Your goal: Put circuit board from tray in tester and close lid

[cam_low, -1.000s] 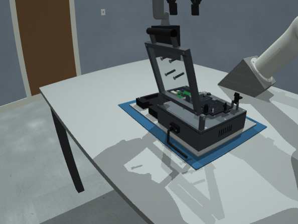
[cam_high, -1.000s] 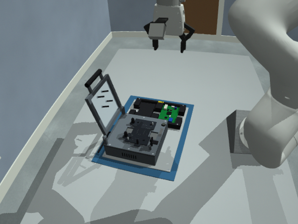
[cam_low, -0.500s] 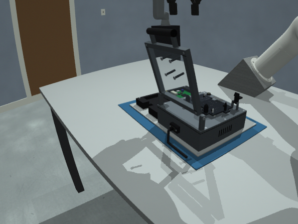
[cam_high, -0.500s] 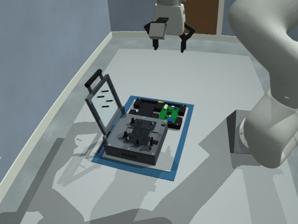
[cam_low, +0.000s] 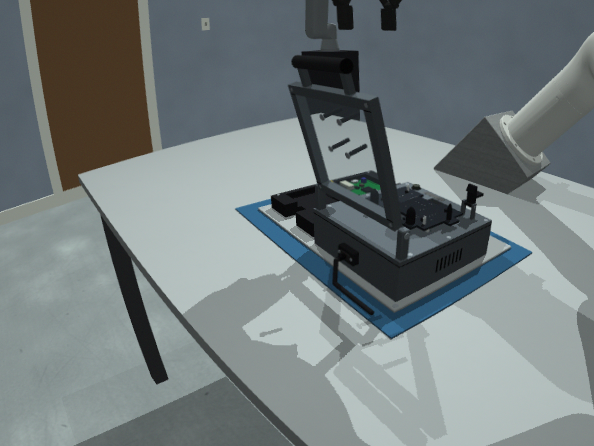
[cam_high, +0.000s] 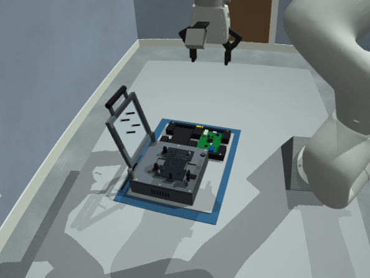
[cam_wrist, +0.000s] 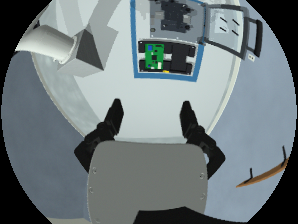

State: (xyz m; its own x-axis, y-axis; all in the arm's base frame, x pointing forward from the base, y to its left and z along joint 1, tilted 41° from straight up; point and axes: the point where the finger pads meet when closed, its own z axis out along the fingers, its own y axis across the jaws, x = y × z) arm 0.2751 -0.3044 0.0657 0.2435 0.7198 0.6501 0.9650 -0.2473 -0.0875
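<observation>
My gripper is now 29 cm above the green circuit board. The rest, counted from my hand: pin plate (24 cm below, 15 cm to the left, 11 cm ahead); then lid (22 cm ahead, 13 cm below, 12 cm to the left); then latch hook (23 cm below, 22 cm to the left, 5 cm ahead).
</observation>
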